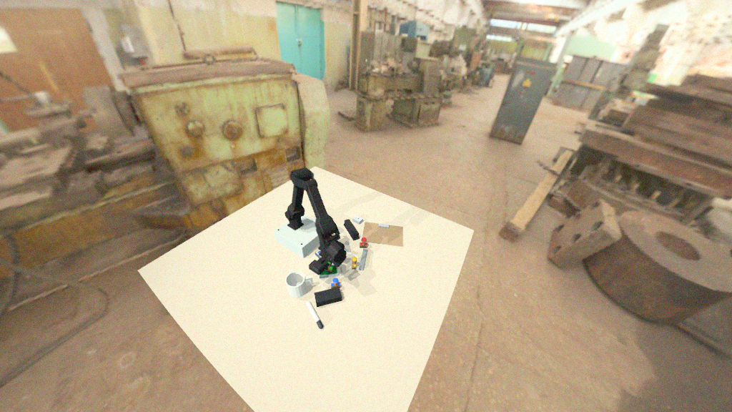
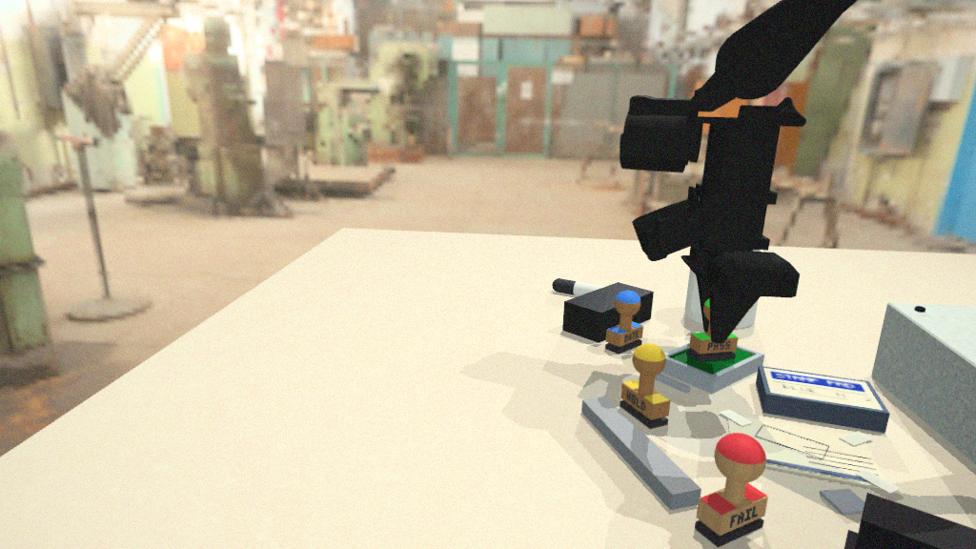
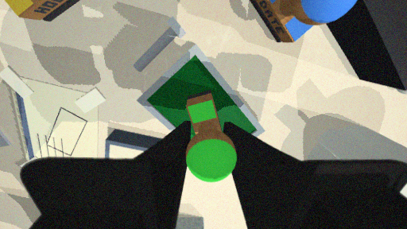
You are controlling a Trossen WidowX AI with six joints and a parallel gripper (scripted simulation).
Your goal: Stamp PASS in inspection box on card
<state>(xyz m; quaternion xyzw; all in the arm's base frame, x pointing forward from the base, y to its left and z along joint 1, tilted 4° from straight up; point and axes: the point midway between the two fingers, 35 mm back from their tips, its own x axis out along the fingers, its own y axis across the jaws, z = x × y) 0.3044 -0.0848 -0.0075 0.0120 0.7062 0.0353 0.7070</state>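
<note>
Right now the PASS stamp is right at my gripper tip. Round my gripper tip: blue stamp: 8 cm ahead, 4 cm to the right, 2 cm below; then blue stamp pad box: 8 cm behind, 6 cm to the left, 2 cm below; then green ink pad: 3 cm below.
</note>
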